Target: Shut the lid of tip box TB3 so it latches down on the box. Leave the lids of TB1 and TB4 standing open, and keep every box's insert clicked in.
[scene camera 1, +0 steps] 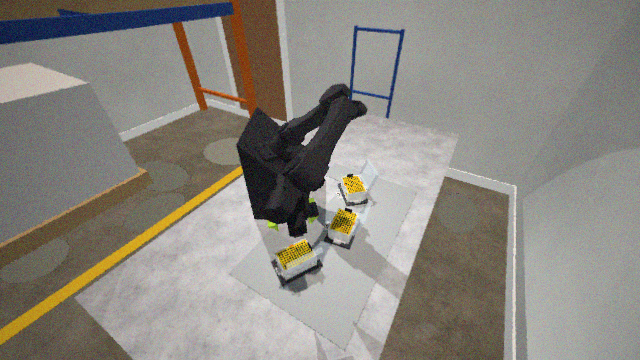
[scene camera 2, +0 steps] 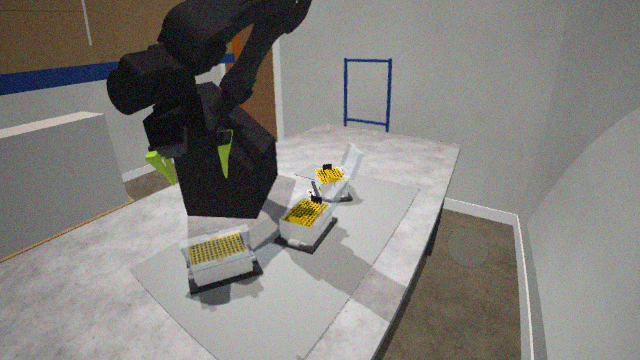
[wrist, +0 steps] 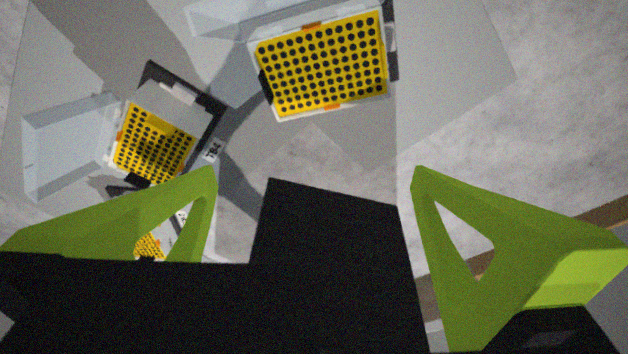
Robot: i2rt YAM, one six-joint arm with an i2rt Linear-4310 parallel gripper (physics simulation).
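Tip box TB3 stands nearest the scene cameras, with its yellow insert seated. Its clear lid stands open in the wrist view. TB4 is the middle box, its insert in and its clear lid open. TB1 is farthest, its lid upright; in the wrist view the left finger partly hides it. My gripper is open and empty, raised above the table on the arm-base side of TB3.
The boxes stand on a grey mat on the pale table. The black arm base stands behind the gripper. TB4 is close beside TB3. A blue frame stands beyond the table's far end.
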